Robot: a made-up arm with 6 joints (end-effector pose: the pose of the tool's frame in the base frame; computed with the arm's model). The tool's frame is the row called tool. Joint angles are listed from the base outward.
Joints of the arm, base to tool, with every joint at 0 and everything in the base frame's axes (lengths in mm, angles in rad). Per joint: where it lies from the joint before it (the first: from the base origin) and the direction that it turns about. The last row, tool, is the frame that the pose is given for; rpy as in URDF.
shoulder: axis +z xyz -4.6 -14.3 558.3
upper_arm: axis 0.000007 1 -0.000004 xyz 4.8 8.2 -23.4
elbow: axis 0.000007 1 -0.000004 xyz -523.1 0.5 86.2
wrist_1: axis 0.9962 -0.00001 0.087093 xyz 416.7 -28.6 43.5
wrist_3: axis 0.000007 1 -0.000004 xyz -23.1 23.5 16.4
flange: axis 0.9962 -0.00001 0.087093 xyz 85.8 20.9 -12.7
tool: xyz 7 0.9 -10.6 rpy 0.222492 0.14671 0.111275
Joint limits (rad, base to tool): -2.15..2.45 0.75..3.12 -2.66..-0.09 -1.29..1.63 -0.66..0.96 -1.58..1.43
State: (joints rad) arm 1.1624 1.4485 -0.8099 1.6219 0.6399 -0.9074
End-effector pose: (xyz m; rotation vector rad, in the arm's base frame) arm 0.1358 0.4009 0.8664 0.3886 1.5269 1.4725
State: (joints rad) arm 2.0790 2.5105 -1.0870 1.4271 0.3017 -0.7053
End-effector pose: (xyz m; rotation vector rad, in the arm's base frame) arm -0.3283 0.5226 0.3211 -0.8901 1.9017 1.0969
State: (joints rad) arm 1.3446 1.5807 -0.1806 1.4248 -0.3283 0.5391
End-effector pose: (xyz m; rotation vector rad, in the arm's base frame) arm 0.0895 0.2514 0.5964 1.0311 1.3798 -0.2120
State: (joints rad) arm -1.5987 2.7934 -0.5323 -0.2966 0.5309 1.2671
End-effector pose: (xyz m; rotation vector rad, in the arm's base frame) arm 0.0086 -0.2331 0.2810 -1.8373 -1.1751 1.2953
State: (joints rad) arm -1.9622 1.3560 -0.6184 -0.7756 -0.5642 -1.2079
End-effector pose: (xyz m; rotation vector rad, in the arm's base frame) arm -0.1137 -0.3745 0.7819 -0.9190 1.5385 -1.1590
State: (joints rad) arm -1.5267 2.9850 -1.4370 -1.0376 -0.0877 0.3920
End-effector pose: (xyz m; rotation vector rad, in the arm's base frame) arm 0.0218 -0.5652 0.0402 0.9301 1.4351 -0.7746
